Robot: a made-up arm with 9 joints.
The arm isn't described. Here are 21 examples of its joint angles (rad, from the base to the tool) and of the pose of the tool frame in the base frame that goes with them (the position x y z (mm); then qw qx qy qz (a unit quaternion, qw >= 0)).
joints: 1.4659 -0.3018 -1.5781 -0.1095 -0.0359 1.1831 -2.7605 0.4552 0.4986
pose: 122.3 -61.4 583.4 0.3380 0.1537 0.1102 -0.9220
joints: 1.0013 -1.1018 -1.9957 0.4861 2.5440 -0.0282 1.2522 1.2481 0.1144
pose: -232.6 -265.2 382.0 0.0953 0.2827 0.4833 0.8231
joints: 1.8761 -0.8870 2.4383 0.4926 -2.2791 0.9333 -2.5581 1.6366 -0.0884
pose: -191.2 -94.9 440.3 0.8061 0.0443 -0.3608 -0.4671
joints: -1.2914 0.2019 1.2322 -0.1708 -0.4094 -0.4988 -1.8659 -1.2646 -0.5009
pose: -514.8 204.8 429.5 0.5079 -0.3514 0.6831 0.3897
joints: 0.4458 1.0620 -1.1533 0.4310 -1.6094 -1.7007 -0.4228 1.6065 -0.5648
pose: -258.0 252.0 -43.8 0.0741 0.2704 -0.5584 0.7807
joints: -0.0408 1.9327 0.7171 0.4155 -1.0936 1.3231 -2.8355 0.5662 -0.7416
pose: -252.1 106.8 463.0 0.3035 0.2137 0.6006 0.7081
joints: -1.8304 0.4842 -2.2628 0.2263 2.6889 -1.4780 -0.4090 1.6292 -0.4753
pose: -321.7 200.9 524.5 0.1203 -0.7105 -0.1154 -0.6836
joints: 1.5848 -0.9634 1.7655 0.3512 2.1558 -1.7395 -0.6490 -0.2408 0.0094
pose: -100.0 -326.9 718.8 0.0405 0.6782 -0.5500 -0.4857
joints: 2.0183 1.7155 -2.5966 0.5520 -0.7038 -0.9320 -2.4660 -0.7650 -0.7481
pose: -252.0 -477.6 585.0 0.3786 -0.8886 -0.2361 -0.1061
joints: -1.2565 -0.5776 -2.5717 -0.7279 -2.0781 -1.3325 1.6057 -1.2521 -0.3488
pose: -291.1 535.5 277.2 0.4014 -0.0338 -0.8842 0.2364
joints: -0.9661 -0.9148 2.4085 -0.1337 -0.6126 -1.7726 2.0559 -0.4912 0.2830
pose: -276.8 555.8 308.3 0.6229 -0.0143 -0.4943 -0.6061
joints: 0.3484 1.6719 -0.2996 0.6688 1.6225 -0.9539 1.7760 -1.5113 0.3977
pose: -116.6 74.2 211.5 0.0426 0.3160 -0.4781 0.8183
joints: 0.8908 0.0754 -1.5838 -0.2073 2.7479 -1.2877 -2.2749 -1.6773 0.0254
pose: -315.2 -127.8 414.3 0.1231 -0.9847 0.1098 -0.0553
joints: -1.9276 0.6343 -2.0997 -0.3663 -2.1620 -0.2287 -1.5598 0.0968 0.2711
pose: -345.9 585.9 611.2 0.4386 -0.5007 0.6450 -0.3754
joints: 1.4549 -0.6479 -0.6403 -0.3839 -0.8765 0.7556 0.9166 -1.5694 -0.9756
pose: -258.3 59.8 672.9 0.7290 0.2982 0.5536 0.2704
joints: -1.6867 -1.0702 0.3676 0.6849 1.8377 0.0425 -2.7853 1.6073 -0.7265
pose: -451.6 448.8 587.1 0.4519 0.6578 -0.3723 0.4738
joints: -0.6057 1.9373 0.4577 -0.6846 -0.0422 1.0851 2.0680 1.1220 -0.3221
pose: -42.4 12.0 395.3 0.3126 -0.5140 -0.6454 -0.4706
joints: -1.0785 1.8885 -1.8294 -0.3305 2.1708 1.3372 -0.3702 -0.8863 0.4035
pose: -114.5 415.8 522.9 0.1079 0.1011 -0.8154 0.5597
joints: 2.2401 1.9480 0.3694 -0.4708 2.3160 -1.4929 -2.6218 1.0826 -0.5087
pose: -223.7 -105.8 841.3 0.2785 -0.3131 -0.9013 -0.1094
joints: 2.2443 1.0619 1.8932 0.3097 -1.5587 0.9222 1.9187 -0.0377 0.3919
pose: -285.8 156.8 794.5 0.6240 0.5958 0.3281 -0.3846
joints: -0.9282 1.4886 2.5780 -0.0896 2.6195 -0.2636 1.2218 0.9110 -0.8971
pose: -220.3 456.7 223.4 0.3679 -0.3235 -0.2594 0.8323
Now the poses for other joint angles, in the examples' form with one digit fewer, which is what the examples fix.
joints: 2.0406 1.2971 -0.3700 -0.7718 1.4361 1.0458 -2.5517 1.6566 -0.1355
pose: -333 -43 519 0.618 -0.760 0.139 -0.146
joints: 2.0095 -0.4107 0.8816 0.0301 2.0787 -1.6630 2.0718 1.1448 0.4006
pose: -179 -152 610 0.045 0.249 -0.824 0.507
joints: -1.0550 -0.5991 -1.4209 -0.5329 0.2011 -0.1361 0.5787 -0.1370 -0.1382
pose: -150 276 323 0.634 0.238 0.656 0.333
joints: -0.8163 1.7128 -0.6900 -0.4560 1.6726 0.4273 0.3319 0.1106 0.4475
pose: -131 321 335 0.600 0.391 -0.698 0.027
